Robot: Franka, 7 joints.
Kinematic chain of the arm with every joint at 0, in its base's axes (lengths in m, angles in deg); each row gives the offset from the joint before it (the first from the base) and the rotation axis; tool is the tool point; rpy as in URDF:
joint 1: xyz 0 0 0.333 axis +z
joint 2: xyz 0 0 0 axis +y
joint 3: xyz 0 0 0.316 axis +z
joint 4: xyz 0.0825 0 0 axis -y
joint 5: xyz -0.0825 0 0.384 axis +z
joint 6: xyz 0 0 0 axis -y
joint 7: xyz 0.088 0 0 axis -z
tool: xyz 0 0 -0.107 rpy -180 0 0
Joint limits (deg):
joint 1: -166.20..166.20
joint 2: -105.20..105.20
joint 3: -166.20..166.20
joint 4: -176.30..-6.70
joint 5: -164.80..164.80
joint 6: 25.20..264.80
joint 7: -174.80..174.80
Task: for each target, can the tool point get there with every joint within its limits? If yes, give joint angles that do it. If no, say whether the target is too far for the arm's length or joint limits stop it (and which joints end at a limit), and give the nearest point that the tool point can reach.
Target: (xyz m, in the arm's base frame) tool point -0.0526 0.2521 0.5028
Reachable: yes | joints 114.11 -43.44 6.86 -148.17 137.45 215.29 -65.38
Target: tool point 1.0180 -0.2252 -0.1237
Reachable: no: too far | nearest point 0.7673 -0.1697 -0.0112 | short by 0.280 m
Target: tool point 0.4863 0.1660 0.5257
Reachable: yes | joints -36.91 16.35 47.78 -119.64 -62.24 241.95 -104.50
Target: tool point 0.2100 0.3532 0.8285
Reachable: yes | joints 16.09 -35.61 28.45 -107.29 -28.07 135.01 86.50
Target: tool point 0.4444 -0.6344 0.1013
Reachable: yes | joints -41.89 81.76 -16.91 -39.80 -53.32 101.67 -117.75
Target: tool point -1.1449 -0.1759 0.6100
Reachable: no: too far | nearest point -0.8247 -0.1267 0.5325 | short by 0.333 m
